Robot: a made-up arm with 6 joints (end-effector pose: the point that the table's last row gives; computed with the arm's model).
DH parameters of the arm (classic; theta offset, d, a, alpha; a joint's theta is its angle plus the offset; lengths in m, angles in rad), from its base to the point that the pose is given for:
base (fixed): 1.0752 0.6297 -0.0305 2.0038
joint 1: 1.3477 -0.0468 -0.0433 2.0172
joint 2: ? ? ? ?
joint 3: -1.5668 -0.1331 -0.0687 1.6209
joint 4: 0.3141 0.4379 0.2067 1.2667
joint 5: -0.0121 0.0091 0 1.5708
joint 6: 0.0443 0 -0.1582 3.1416
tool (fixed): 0.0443 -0.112 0 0
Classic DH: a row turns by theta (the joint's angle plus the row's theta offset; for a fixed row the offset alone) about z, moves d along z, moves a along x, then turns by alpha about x.
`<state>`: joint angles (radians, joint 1 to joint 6).
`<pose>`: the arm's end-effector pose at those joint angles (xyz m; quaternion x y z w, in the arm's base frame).
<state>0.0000 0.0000 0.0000 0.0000 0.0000 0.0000</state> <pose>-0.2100 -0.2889 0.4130 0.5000 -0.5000 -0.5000 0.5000</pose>
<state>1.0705 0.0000 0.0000 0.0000 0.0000 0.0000</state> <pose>-0.1027 0.0605 0.2576 0.6368 -0.4435 -0.6306 0.0094</pose>
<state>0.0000 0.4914 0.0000 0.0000 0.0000 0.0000</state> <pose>-0.2871 -0.2889 0.5015 0.3634 -0.3633 -0.6066 0.6066</pose>
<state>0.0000 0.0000 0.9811 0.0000 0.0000 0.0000</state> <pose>-0.0549 -0.5567 0.3646 0.6735 -0.3526 -0.0954 0.6427</pose>
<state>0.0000 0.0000 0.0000 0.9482 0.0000 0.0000</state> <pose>-0.2259 -0.2974 0.4635 0.1561 -0.7283 -0.2980 0.5969</pose>
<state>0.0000 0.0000 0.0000 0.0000 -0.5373 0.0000</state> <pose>-0.3066 -0.2539 0.4130 0.6148 -0.3493 -0.3493 0.6148</pose>
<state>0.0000 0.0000 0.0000 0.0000 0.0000 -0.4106</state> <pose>-0.2100 -0.2993 0.3493 0.3876 -0.5914 -0.3875 0.5915</pose>
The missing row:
joint 2: 0.8318 -0.3448 0.1487 1.8815
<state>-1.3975 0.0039 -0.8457 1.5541 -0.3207 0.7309</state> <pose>-0.0678 -0.0160 0.6074 -0.3359 -0.6621 -0.0780 0.6654</pose>
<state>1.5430 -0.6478 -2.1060 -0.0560 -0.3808 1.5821</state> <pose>-0.1776 -0.1920 0.6313 -0.0514 -0.2859 0.0012 0.9569</pose>
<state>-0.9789 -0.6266 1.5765 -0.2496 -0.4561 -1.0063</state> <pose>0.5774 -0.4686 0.7142 0.4546 0.0618 0.7893 0.4081</pose>
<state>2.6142 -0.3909 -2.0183 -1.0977 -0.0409 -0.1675</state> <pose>-0.0008 -0.3036 0.4536 0.1425 -0.5000 0.1617 0.8388</pose>
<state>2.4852 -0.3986 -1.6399 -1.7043 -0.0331 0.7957</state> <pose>0.0481 -0.1570 0.6218 0.2008 -0.1888 -0.5111 0.8141</pose>
